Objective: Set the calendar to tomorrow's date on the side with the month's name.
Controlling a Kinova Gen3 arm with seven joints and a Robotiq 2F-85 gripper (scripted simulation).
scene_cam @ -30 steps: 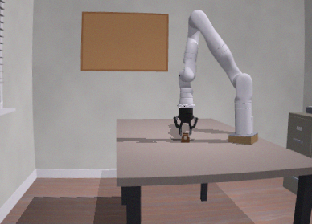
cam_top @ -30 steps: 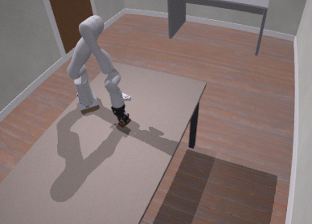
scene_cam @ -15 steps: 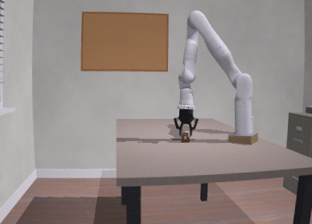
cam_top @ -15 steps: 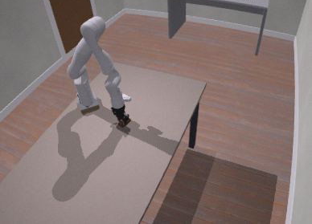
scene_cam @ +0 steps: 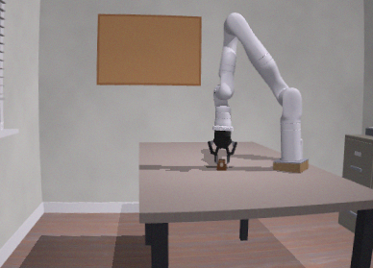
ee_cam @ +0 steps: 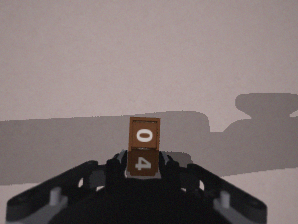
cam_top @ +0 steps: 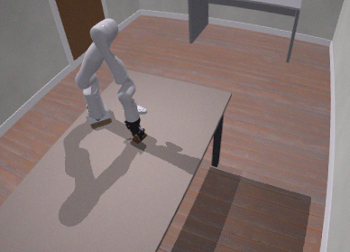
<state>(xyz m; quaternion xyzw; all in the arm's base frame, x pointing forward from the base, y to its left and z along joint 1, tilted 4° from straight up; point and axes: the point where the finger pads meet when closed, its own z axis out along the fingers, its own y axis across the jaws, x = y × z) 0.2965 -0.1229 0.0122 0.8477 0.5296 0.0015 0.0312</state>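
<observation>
Right now the digit cube is 10 mm below my hand. The rest, counted from my hand: brown number cube: 30 mm to the left, 10 mm below, 10 mm ahead; then brown calendar tray: 30 mm below, 20 mm to the left, 10 mm ahead.
</observation>
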